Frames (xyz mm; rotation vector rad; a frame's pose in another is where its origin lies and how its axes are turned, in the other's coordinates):
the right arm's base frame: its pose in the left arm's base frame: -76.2 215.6 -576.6 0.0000 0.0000 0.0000
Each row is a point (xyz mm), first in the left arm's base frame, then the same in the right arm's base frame.
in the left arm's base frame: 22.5 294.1 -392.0
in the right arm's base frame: 98.7 78.5 184.6
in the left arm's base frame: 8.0 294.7 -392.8
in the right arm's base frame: 84.2 79.1 183.8
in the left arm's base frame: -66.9 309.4 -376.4
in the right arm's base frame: 9.3 93.8 200.2
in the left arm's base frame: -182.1 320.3 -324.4
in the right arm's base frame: -105.9 104.7 252.2
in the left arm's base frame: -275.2 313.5 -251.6
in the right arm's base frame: -199.0 97.9 325.0
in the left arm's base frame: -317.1 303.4 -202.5
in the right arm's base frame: -240.9 87.8 374.1
